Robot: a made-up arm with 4 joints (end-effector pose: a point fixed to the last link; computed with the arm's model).
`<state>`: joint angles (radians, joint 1 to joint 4).
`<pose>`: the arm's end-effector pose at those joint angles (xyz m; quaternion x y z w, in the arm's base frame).
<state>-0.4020 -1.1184 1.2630 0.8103</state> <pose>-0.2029 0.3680 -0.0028 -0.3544 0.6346 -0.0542 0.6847</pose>
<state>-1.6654 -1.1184 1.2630 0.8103</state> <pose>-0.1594 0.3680 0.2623 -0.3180 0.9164 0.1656 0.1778</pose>
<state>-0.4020 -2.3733 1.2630 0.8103</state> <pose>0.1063 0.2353 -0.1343 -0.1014 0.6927 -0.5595 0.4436</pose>
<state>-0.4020 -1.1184 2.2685 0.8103</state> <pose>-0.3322 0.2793 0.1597 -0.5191 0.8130 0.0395 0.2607</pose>
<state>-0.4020 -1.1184 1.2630 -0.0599</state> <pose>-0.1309 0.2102 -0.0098 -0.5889 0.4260 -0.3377 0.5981</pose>
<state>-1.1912 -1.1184 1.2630 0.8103</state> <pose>-0.2159 0.3680 0.1716 -0.3480 0.8490 0.0862 0.3881</pose>
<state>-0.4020 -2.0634 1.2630 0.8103</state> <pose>0.0485 0.3066 -0.1097 -0.1717 0.7038 -0.4480 0.5239</pose>
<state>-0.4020 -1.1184 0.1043 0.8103</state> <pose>0.0279 0.4587 0.0629 -0.0597 0.2390 -0.1442 0.9584</pose>
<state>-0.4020 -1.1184 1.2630 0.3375</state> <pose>-0.1650 0.2823 -0.0256 -0.4932 0.5339 -0.2130 0.6529</pose>
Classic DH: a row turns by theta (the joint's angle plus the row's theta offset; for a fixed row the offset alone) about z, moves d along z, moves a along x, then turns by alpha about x. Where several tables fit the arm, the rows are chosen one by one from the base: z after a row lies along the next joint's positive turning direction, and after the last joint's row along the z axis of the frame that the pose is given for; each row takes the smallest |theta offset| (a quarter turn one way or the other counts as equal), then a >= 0, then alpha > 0; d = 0 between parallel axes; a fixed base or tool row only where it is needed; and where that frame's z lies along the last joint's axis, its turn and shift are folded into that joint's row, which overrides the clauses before.
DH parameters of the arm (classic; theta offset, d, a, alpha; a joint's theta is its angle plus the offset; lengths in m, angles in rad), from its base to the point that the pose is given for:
base (fixed): 0 0.1 0 1.5708
joint 1: 0 -0.07 -0.07 -1.5708
joint 2: 1.5708 0.06 0.05 -1.5708
joint 3: 0 0.24 0.03 1.5708
joint 4: -0.5071 0 0.2059 0
tool (fixed): -1.0637 -0.06 0 0

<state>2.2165 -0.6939 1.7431 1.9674</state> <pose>0.2401 0.3404 -0.2492 -0.4237 -0.1314 0.0079 0.8962</pose>
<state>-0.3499 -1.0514 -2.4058 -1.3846</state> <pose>0.0360 0.1664 0.1731 0.8474 0.1740 -0.4925 0.0954</pose>
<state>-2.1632 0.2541 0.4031 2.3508</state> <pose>0.2887 -0.0373 0.5024 -0.7869 -0.3108 -0.5321 0.0311</pose>
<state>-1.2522 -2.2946 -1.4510 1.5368</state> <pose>0.2725 0.2987 -0.1261 -0.3439 -0.0987 -0.0928 0.9292</pose>
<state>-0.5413 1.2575 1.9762 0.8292</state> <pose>-0.1275 -0.2493 0.0327 -0.6591 -0.0969 0.6763 0.3143</pose>
